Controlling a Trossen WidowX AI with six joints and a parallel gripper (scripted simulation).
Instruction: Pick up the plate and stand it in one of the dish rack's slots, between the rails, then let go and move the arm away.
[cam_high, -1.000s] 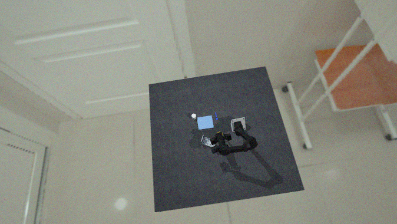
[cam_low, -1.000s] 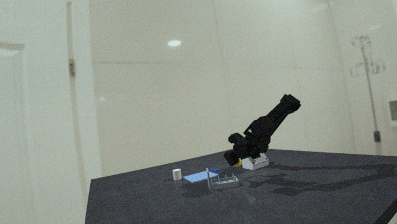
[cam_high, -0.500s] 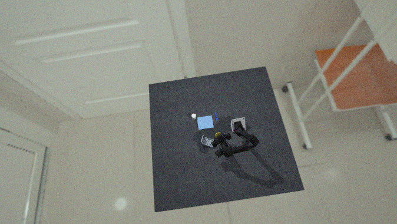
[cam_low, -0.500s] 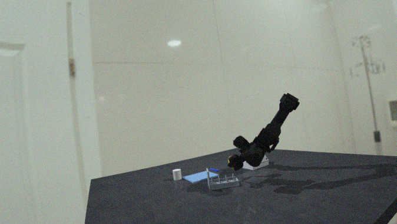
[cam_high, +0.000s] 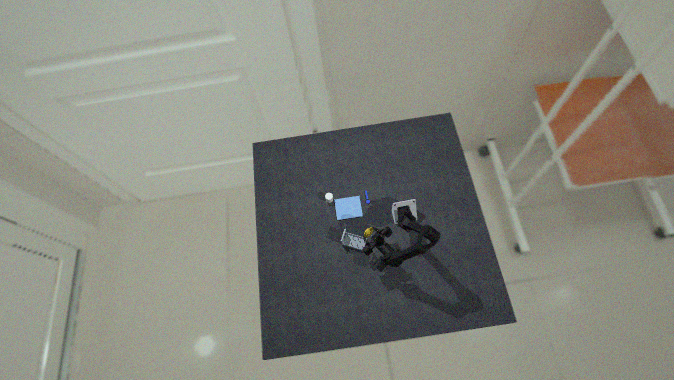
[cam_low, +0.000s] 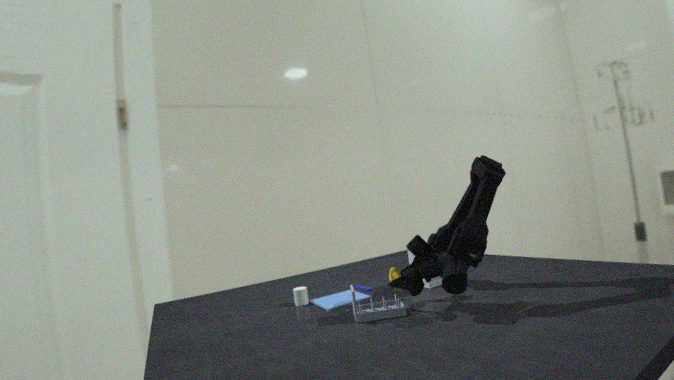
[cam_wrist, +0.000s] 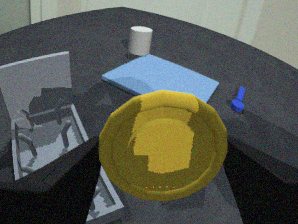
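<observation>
Now: the grey dish rack 8 cm ahead of my gripper tip, 5 cm below it and 3 cm to the left of it. From my gripper tip the other things lie so: blue spoon (22 cm to the right, 7 cm below, 4 cm behind); yellow plate (1 cm to the left); white cup (26 cm to the right, 18 cm ahead, 5 cm below).
</observation>
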